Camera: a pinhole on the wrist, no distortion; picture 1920 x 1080 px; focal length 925.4 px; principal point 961.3 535.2 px. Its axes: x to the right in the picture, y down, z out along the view. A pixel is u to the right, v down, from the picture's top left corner.
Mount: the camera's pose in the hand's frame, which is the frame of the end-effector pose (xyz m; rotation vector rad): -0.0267 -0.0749 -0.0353 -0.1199 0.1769 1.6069
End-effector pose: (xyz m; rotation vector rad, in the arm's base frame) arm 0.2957 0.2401 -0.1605 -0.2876 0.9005 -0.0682
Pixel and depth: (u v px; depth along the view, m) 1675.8 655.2 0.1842
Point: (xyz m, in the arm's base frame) 0.3516 0.3697 -0.0784
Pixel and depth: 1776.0 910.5 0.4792
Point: 0.4148 0.7642 0.1079
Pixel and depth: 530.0 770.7 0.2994
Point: 0.4759 0.1661 0.1179
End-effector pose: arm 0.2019 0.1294 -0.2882 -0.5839 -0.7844 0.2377
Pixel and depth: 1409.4 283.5 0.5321
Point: -0.0228 0.5869 -0.1348
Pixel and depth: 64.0 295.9 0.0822
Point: 0.1580 0.0418 -0.1756
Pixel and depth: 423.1 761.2 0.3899
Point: -0.1533 0.0616 0.0047
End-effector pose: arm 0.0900 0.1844 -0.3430 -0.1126 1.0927 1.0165
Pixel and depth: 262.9 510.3 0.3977
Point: 0.5848 0.2428 -0.2582
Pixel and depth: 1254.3 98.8 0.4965
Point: 0.2567 0.6436 -0.2335
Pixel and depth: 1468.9 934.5 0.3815
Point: 0.1414 0.3416 0.0319
